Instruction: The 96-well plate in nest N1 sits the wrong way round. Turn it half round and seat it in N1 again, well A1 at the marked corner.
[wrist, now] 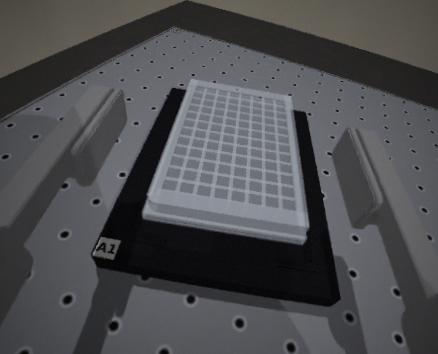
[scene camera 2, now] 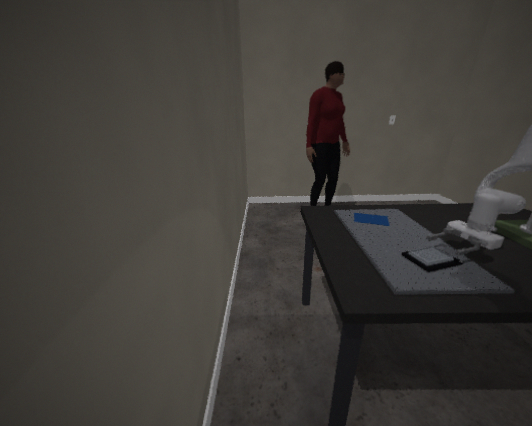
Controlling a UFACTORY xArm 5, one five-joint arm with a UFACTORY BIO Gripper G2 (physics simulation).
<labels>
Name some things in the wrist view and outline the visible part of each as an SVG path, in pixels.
The gripper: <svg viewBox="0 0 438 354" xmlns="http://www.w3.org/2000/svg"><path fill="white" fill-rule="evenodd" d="M348 127L332 152L332 160L352 228L361 230L368 224L378 226L406 309L402 313L401 325L409 353L438 354L438 257L377 132L360 128L355 130L353 127ZM121 88L114 90L108 86L91 85L0 192L0 326L33 267L33 257L24 246L67 177L76 178L79 186L89 187L94 182L127 123L124 92Z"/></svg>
A clear 96-well plate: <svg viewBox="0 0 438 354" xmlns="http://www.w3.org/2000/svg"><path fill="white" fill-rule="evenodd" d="M191 79L147 192L147 199L142 210L142 219L304 245L307 241L306 232L310 226L291 96Z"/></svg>
</labels>
